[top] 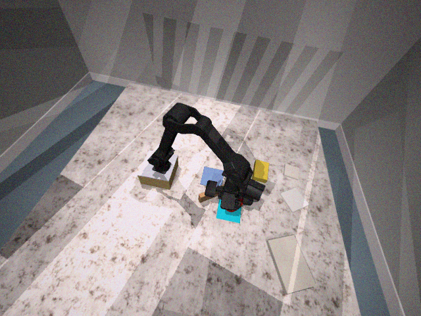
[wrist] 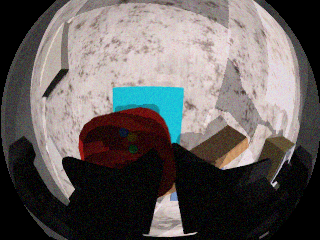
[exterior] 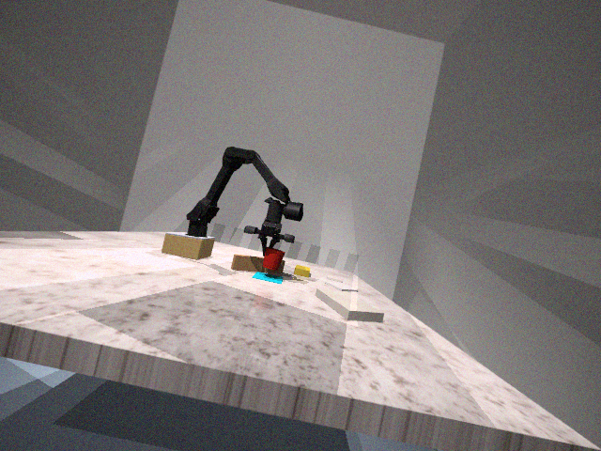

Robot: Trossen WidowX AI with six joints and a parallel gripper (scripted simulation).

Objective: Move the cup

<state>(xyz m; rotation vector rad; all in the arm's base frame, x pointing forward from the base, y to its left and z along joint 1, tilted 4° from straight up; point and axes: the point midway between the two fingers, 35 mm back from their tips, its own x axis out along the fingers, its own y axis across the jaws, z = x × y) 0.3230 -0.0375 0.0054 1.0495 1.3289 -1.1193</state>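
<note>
The cyan pad lies 80 mm below my gripper tip and 30 mm ahead of it. Also, from my gripper tip: wooden bar: 70 mm to the left, 50 mm below, 30 mm behind; red cup: 30 mm ahead; blue pad: 130 mm to the left, 100 mm behind, 80 mm below.
</note>
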